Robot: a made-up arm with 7 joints. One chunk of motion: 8 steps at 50 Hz.
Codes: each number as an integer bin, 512 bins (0 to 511) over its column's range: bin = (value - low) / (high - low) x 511, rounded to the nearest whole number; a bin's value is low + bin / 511 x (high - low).
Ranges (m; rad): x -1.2..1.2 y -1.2..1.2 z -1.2..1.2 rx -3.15..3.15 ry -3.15..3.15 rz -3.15..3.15
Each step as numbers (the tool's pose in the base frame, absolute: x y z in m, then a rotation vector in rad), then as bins.
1 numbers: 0.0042 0.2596 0.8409 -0.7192 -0.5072 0.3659
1 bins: 256 311 435 197 214 285
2 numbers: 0.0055 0.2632 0.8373 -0.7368 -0.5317 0.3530
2 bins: 257 312 434 196 212 284
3 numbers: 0.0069 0.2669 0.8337 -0.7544 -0.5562 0.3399
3 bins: 257 312 433 194 210 283
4 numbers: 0.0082 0.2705 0.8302 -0.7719 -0.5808 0.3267
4 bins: 257 313 432 193 208 282
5 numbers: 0.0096 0.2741 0.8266 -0.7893 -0.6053 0.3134
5 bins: 258 314 431 191 206 281
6 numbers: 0.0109 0.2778 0.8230 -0.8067 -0.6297 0.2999
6 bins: 258 315 431 190 204 280
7 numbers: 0.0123 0.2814 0.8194 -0.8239 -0.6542 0.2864
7 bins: 258 315 430 189 202 279
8 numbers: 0.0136 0.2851 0.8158 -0.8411 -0.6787 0.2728
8 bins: 258 316 429 187 200 278
